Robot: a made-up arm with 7 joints. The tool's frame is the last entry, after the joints. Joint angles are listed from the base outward.
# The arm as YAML. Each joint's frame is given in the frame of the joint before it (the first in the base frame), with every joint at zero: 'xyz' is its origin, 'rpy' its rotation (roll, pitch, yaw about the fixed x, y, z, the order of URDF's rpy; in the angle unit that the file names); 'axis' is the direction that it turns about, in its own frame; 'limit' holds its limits. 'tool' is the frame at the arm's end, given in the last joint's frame.
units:
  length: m
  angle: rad
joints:
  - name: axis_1
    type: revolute
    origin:
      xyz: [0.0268, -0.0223, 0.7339]
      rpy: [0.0, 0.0, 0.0]
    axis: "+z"
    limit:
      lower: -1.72
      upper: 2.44
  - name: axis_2
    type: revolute
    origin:
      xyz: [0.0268, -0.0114, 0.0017]
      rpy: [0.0, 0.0, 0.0]
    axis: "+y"
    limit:
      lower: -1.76
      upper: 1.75
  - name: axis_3
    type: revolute
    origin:
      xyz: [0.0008, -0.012, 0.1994]
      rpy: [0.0, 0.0, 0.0]
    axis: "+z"
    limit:
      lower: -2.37
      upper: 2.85
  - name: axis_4
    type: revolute
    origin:
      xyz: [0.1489, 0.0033, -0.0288]
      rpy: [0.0, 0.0, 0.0]
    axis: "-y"
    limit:
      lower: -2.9
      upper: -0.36
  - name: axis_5
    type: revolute
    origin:
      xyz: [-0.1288, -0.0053, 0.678]
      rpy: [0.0, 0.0, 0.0]
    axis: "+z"
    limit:
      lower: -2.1
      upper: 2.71
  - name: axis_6
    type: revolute
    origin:
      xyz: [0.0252, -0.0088, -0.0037]
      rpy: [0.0, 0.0, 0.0]
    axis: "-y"
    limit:
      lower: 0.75
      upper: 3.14
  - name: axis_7
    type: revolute
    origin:
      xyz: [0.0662, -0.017, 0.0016]
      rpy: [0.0, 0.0, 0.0]
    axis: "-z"
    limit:
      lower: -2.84
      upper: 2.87
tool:
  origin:
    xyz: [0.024, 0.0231, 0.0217]
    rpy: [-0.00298, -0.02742, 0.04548]
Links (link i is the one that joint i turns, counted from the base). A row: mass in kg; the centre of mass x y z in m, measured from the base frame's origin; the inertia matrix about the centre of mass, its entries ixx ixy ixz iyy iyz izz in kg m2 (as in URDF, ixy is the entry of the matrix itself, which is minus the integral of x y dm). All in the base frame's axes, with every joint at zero. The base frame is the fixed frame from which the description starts. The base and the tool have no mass.
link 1: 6.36; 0.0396 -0.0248 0.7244; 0.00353 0 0 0.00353 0 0.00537
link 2: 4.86; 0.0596 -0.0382 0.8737; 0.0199 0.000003 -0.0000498 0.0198 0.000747 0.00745
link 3: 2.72; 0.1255 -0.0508 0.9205; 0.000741 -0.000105 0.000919 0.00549 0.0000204 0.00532
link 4: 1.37; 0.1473 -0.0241 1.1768; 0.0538 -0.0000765 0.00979 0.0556 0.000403 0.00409
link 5: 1.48; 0.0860 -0.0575 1.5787; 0.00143 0 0 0.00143 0 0.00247
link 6: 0.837; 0.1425 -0.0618 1.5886; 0.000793 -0.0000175 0.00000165 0.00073 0 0.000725
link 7: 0.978; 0.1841 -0.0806 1.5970; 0.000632 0 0 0.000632 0 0.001
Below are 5 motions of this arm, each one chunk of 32 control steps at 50 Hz.
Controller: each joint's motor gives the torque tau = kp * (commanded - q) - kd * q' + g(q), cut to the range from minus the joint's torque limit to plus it. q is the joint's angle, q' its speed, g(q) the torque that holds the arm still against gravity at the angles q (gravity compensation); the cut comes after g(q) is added. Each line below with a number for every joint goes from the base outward.
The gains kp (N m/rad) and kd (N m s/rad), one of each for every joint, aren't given. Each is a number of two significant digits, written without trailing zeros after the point. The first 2 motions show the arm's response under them.
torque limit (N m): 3.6 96 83 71 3.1 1.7 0.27
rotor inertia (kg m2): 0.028 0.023 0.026 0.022 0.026 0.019 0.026
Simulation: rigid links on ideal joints. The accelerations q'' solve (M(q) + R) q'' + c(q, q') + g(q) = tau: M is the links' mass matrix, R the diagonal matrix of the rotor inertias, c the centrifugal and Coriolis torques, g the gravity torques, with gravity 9.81 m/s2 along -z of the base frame. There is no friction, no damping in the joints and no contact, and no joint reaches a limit. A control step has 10 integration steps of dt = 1/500 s. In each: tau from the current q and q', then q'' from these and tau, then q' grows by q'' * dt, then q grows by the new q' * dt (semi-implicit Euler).
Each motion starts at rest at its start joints. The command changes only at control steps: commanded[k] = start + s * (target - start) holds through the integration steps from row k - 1 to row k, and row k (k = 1, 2, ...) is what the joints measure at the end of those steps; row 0 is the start. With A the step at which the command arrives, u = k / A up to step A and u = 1 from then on. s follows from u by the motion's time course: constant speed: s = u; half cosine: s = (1 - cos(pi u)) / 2; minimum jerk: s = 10 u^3 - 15 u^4 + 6 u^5; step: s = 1 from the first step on.
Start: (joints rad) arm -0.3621 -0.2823 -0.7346 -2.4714 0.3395 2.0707 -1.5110
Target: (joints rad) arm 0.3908 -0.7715 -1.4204 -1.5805 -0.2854 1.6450 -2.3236
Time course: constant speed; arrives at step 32
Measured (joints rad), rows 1 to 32:
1: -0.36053 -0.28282 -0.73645 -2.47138 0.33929 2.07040 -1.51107
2: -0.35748 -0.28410 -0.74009 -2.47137 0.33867 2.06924 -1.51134
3: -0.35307 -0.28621 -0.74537 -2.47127 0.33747 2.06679 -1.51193
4: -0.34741 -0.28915 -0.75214 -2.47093 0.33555 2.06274 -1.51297
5: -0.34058 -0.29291 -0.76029 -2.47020 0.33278 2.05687 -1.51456
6: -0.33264 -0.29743 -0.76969 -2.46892 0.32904 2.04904 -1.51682
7: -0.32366 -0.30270 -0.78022 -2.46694 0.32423 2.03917 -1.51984
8: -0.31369 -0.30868 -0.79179 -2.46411 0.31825 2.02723 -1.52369
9: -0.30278 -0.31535 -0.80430 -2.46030 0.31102 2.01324 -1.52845
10: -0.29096 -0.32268 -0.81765 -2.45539 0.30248 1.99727 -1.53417
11: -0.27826 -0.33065 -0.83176 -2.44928 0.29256 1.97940 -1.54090
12: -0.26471 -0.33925 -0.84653 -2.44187 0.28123 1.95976 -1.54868
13: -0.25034 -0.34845 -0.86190 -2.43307 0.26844 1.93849 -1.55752
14: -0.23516 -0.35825 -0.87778 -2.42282 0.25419 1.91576 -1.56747
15: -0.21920 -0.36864 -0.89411 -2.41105 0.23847 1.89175 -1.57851
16: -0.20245 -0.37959 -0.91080 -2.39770 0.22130 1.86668 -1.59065
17: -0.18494 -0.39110 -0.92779 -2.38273 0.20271 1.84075 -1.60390
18: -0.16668 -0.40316 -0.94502 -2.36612 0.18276 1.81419 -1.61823
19: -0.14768 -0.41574 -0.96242 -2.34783 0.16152 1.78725 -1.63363
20: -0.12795 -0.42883 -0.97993 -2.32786 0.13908 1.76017 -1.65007
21: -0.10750 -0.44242 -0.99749 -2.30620 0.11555 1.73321 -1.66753
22: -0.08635 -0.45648 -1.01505 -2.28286 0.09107 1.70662 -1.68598
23: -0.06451 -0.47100 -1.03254 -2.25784 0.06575 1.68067 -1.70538
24: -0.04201 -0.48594 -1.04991 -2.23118 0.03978 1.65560 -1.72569
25: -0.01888 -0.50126 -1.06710 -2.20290 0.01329 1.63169 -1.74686
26: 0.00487 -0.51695 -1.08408 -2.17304 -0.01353 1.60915 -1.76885
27: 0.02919 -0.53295 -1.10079 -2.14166 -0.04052 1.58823 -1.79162
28: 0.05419 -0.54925 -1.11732 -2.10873 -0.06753 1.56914 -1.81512
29: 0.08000 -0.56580 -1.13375 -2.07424 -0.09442 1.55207 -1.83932
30: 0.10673 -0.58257 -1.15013 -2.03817 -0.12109 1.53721 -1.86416
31: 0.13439 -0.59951 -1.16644 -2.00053 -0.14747 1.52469 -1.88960
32: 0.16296 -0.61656 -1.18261 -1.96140 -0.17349 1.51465 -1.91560
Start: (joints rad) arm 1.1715 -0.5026 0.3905 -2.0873 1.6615 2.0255 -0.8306
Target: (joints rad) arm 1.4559 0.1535 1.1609 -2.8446 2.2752 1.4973 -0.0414
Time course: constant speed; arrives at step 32
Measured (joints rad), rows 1 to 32:
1: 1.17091 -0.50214 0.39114 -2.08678 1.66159 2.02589 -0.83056
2: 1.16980 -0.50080 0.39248 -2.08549 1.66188 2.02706 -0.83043
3: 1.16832 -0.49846 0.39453 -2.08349 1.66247 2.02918 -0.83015
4: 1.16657 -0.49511 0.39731 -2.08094 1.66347 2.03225 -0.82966
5: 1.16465 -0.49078 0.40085 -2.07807 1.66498 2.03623 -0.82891
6: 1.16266 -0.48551 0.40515 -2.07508 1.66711 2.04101 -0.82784
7: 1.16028 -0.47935 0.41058 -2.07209 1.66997 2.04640 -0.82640
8: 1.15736 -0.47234 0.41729 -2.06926 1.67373 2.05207 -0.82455
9: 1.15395 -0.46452 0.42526 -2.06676 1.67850 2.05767 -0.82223
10: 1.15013 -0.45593 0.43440 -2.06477 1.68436 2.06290 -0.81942
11: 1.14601 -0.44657 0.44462 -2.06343 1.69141 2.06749 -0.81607
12: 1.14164 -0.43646 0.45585 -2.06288 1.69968 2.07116 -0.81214
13: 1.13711 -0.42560 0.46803 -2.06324 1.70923 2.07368 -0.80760
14: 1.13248 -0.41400 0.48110 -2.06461 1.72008 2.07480 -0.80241
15: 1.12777 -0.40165 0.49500 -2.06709 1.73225 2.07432 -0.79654
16: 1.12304 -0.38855 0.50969 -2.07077 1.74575 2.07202 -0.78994
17: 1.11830 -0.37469 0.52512 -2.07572 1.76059 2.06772 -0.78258
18: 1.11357 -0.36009 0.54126 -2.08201 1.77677 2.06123 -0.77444
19: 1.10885 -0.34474 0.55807 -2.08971 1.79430 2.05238 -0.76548
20: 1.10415 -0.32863 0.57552 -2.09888 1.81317 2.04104 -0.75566
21: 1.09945 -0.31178 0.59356 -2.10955 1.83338 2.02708 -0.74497
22: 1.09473 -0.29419 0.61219 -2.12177 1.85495 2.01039 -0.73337
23: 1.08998 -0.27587 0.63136 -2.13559 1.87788 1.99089 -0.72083
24: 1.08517 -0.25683 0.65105 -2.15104 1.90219 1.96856 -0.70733
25: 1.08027 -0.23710 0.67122 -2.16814 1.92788 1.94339 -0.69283
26: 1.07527 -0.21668 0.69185 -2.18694 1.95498 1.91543 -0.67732
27: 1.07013 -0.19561 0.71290 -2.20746 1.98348 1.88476 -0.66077
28: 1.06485 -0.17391 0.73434 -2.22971 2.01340 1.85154 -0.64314
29: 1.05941 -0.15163 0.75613 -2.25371 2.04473 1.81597 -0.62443
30: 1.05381 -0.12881 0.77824 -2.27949 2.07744 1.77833 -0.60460
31: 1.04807 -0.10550 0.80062 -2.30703 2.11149 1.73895 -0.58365
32: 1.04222 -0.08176 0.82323 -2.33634 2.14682 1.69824 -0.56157
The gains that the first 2 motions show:
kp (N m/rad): 39 88 58 24 1.3 0.89 0.42
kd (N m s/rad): 11 16 14 4.1 0.11 0.18 0.088
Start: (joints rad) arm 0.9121 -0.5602 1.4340 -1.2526 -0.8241 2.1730 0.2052
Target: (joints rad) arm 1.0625 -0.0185 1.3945 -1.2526 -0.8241 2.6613 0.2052
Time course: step
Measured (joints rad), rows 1 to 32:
1: 0.92549 -0.53166 1.44247 -1.25600 -0.82980 2.17718 0.20432
2: 0.95224 -0.48709 1.44905 -1.26428 -0.83948 2.18864 0.20245
3: 0.98200 -0.44135 1.45170 -1.27258 -0.84964 2.20569 0.20003
4: 1.00948 -0.39826 1.45271 -1.27834 -0.85916 2.22714 0.19728
5: 1.03317 -0.35903 1.45309 -1.28134 -0.86774 2.25211 0.19432
6: 1.05297 -0.32384 1.45322 -1.28203 -0.87532 2.27987 0.19123
7: 1.06920 -0.29248 1.45323 -1.28095 -0.88195 2.30972 0.18808
8: 1.08225 -0.26461 1.45317 -1.27855 -0.88770 2.34102 0.18491
9: 1.09247 -0.23988 1.45307 -1.27521 -0.89262 2.37318 0.18177
10: 1.10013 -0.21795 1.45295 -1.27118 -0.89675 2.40567 0.17871
11: 1.10547 -0.19853 1.45283 -1.26668 -0.90014 2.43804 0.17574
12: 1.10877 -0.18133 1.45265 -1.26191 -0.90284 2.46986 0.17291
13: 1.11087 -0.16593 1.45193 -1.25708 -0.90483 2.50075 0.17025
14: 1.11210 -0.15198 1.45068 -1.25228 -0.90608 2.53035 0.16779
15: 1.11257 -0.13927 1.44899 -1.24755 -0.90650 2.55835 0.16558
16: 1.11238 -0.12768 1.44692 -1.24293 -0.90605 2.58453 0.16365
17: 1.11159 -0.11708 1.44453 -1.23848 -0.90469 2.60872 0.16201
18: 1.11027 -0.10739 1.44188 -1.23423 -0.90239 2.63082 0.16070
19: 1.10849 -0.09851 1.43902 -1.23021 -0.89917 2.65076 0.15973
20: 1.10632 -0.09037 1.43598 -1.22646 -0.89505 2.66851 0.15910
21: 1.10380 -0.08288 1.43281 -1.22299 -0.89006 2.68411 0.15883
22: 1.10098 -0.07599 1.42953 -1.21983 -0.88426 2.69758 0.15892
23: 1.09793 -0.06965 1.42619 -1.21699 -0.87771 2.70900 0.15936
24: 1.09468 -0.06380 1.42281 -1.21448 -0.87051 2.71846 0.16015
25: 1.09128 -0.05841 1.41942 -1.21232 -0.86274 2.72607 0.16130
26: 1.08776 -0.05342 1.41603 -1.21049 -0.85449 2.73194 0.16277
27: 1.08416 -0.04882 1.41268 -1.20901 -0.84588 2.73621 0.16457
28: 1.08051 -0.04457 1.40937 -1.20787 -0.83702 2.73899 0.16668
29: 1.07685 -0.04063 1.40614 -1.20706 -0.82800 2.74044 0.16908
30: 1.07321 -0.03700 1.40298 -1.20657 -0.81895 2.74067 0.17175
31: 1.06960 -0.03365 1.39992 -1.20640 -0.80996 2.73984 0.17467
32: 1.06604 -0.03055 1.39696 -1.20652 -0.80114 2.73807 0.17782

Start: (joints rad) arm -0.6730 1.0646 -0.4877 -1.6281 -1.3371 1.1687 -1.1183
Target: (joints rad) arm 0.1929 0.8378 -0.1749 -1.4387 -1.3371 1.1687 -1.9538
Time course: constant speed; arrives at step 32
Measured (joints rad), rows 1 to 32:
1: -0.67276 1.06439 -0.48780 -1.62844 -1.33705 1.16856 -1.11836
2: -0.67205 1.06380 -0.48803 -1.62936 -1.33680 1.16794 -1.11859
3: -0.67080 1.06279 -0.48836 -1.63088 -1.33621 1.16655 -1.11914
4: -0.66894 1.06140 -0.48872 -1.63293 -1.33514 1.16412 -1.12013
5: -0.66657 1.05963 -0.48897 -1.63537 -1.33347 1.16046 -1.12167
6: -0.66396 1.05750 -0.48882 -1.63798 -1.33114 1.15548 -1.12389
7: -0.66146 1.05502 -0.48801 -1.64050 -1.32817 1.14922 -1.12689
8: -0.65918 1.05222 -0.48644 -1.64279 -1.32457 1.14191 -1.13077
9: -0.65717 1.04914 -0.48411 -1.64478 -1.32039 1.13378 -1.13563
10: -0.65542 1.04580 -0.48106 -1.64642 -1.31567 1.12509 -1.14153
11: -0.65389 1.04222 -0.47734 -1.64768 -1.31050 1.11610 -1.14853
12: -0.65255 1.03842 -0.47299 -1.64857 -1.30493 1.10701 -1.15668
13: -0.65134 1.03441 -0.46809 -1.64909 -1.29905 1.09803 -1.16603
14: -0.65024 1.03020 -0.46267 -1.64923 -1.29294 1.08930 -1.17660
15: -0.64918 1.02582 -0.45681 -1.64900 -1.28669 1.08098 -1.18839
16: -0.64813 1.02126 -0.45053 -1.64841 -1.28037 1.07316 -1.20144
17: -0.64705 1.01654 -0.44390 -1.64747 -1.27408 1.06592 -1.21572
18: -0.64590 1.01167 -0.43694 -1.64617 -1.26788 1.05934 -1.23123
19: -0.64465 1.00664 -0.42969 -1.64453 -1.26186 1.05344 -1.24795
20: -0.64326 1.00148 -0.42220 -1.64255 -1.25609 1.04825 -1.26586
21: -0.64170 0.99619 -0.41448 -1.64024 -1.25063 1.04379 -1.28492
22: -0.63994 0.99076 -0.40656 -1.63760 -1.24555 1.04004 -1.30509
23: -0.63796 0.98522 -0.39848 -1.63464 -1.24091 1.03699 -1.32632
24: -0.63573 0.97955 -0.39025 -1.63136 -1.23675 1.03462 -1.34858
25: -0.63324 0.97376 -0.38189 -1.62776 -1.23312 1.03290 -1.37179
26: -0.63046 0.96787 -0.37343 -1.62385 -1.23005 1.03179 -1.39591
27: -0.62737 0.96186 -0.36487 -1.61962 -1.22758 1.03124 -1.42087
28: -0.62397 0.95574 -0.35622 -1.61508 -1.22572 1.03122 -1.44661
29: -0.62023 0.94952 -0.34752 -1.61024 -1.22449 1.03168 -1.47307
30: -0.61615 0.94319 -0.33875 -1.60509 -1.22390 1.03258 -1.50017
31: -0.61172 0.93676 -0.32994 -1.59964 -1.22396 1.03386 -1.52786
32: -0.60693 0.93022 -0.32109 -1.59388 -1.22464 1.03548 -1.55606

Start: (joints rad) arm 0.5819 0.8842 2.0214 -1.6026 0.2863 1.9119 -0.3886
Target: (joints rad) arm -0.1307 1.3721 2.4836 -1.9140 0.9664 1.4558 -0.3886
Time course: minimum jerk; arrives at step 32
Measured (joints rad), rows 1 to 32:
1: 0.58189 0.88421 2.02141 -1.60261 0.28630 1.91190 -0.38860
2: 0.58185 0.88427 2.02145 -1.60268 0.28631 1.91189 -0.38860
3: 0.58168 0.88450 2.02161 -1.60294 0.28634 1.91183 -0.38859
4: 0.58127 0.88504 2.02201 -1.60357 0.28645 1.91168 -0.38858
5: 0.58045 0.88609 2.02278 -1.60478 0.28673 1.91134 -0.38855
6: 0.57905 0.88783 2.02407 -1.60682 0.28734 1.91068 -0.38852
7: 0.57689 0.89046 2.02605 -1.60991 0.28847 1.90955 -0.38846
8: 0.57377 0.89416 2.02885 -1.61428 0.29035 1.90778 -0.38837
9: 0.56954 0.89911 2.03259 -1.62014 0.29330 1.90515 -0.38826
10: 0.56404 0.90542 2.03737 -1.62764 0.29761 1.90146 -0.38812
11: 0.55713 0.91319 2.04325 -1.63691 0.30365 1.89649 -0.38792
12: 0.54873 0.92250 2.05026 -1.64803 0.31175 1.89003 -0.38767
13: 0.53874 0.93336 2.05839 -1.66105 0.32227 1.88188 -0.38735
14: 0.52714 0.94576 2.06759 -1.67595 0.33553 1.87189 -0.38692
15: 0.51392 0.95963 2.07781 -1.69267 0.35182 1.85993 -0.38635
16: 0.49910 0.97487 2.08893 -1.71108 0.37135 1.84590 -0.38562
17: 0.48275 0.99137 2.10086 -1.73102 0.39430 1.82980 -0.38469
18: 0.46497 1.00896 2.11347 -1.75226 0.42072 1.81167 -0.38349
19: 0.44588 1.02743 2.12664 -1.77454 0.45061 1.79159 -0.38200
20: 0.42561 1.04658 2.14026 -1.79756 0.48383 1.76974 -0.38017
21: 0.40431 1.06616 2.15423 -1.82102 0.52015 1.74633 -0.37796
22: 0.38215 1.08596 2.16846 -1.84456 0.55925 1.72163 -0.37534
23: 0.35933 1.10571 2.18289 -1.86782 0.60070 1.69594 -0.37230
24: 0.33608 1.12520 2.19742 -1.89042 0.64398 1.66960 -0.36883
25: 0.31264 1.14421 2.21202 -1.91197 0.68851 1.64294 -0.36496
26: 0.28927 1.16255 2.22661 -1.93209 0.73367 1.61631 -0.36071
27: 0.26620 1.18005 2.24115 -1.95045 0.77881 1.59002 -0.35614
28: 0.24367 1.19655 2.25560 -1.96676 0.82329 1.56436 -0.35132
29: 0.22188 1.21196 2.26990 -1.98077 0.86649 1.53956 -0.34632
30: 0.20099 1.22620 2.28400 -1.99233 0.90784 1.51582 -0.34125
31: 0.18112 1.23925 2.29785 -2.00133 0.94684 1.49328 -0.33620
32: 0.16235 1.25114 2.31141 -2.00780 0.98305 1.47205 -0.33128

